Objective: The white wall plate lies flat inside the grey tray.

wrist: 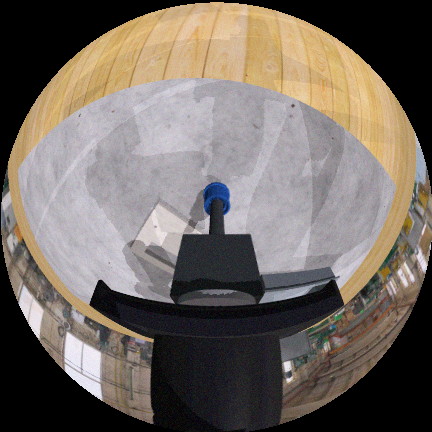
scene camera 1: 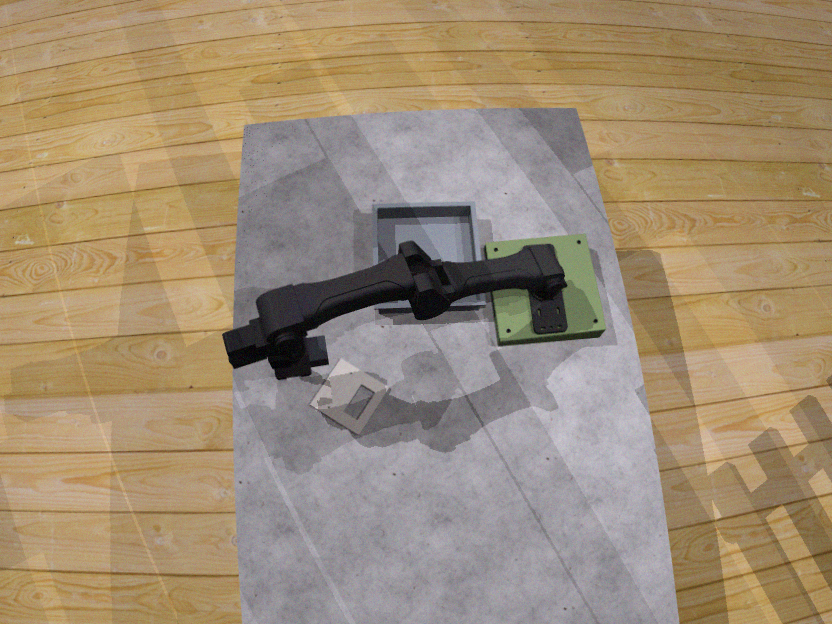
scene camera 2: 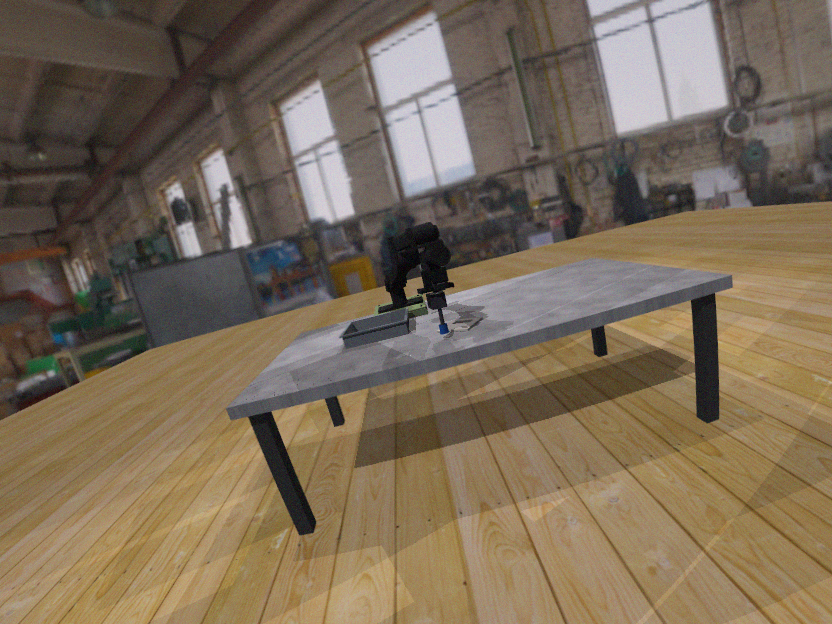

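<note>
The white wall plate [scene camera 1: 342,384] [scene camera 2: 468,323] [wrist: 161,226], with a rectangular opening, lies on the table outside the grey tray, partly in shadow. The grey tray [scene camera 1: 423,204] [scene camera 2: 377,335] [wrist: 300,278] stands apart from the plate; the arm covers part of it in scene camera 1. My gripper, a blue suction cup [scene camera 2: 443,329] [wrist: 216,196], is open and carries no plate. It is low over the table, to one side of the plate, past its edge. The wrist hides the cup in scene camera 1 and part of the plate in the wrist view.
A green base block [scene camera 1: 581,288] [scene camera 2: 420,308] carries the arm beside the tray. The arm reaches across the tray in scene camera 1. The grey table [scene camera 1: 430,537] [scene camera 2: 571,302] [wrist: 230,130] has its side edge close to my wrist, with the wooden floor beyond.
</note>
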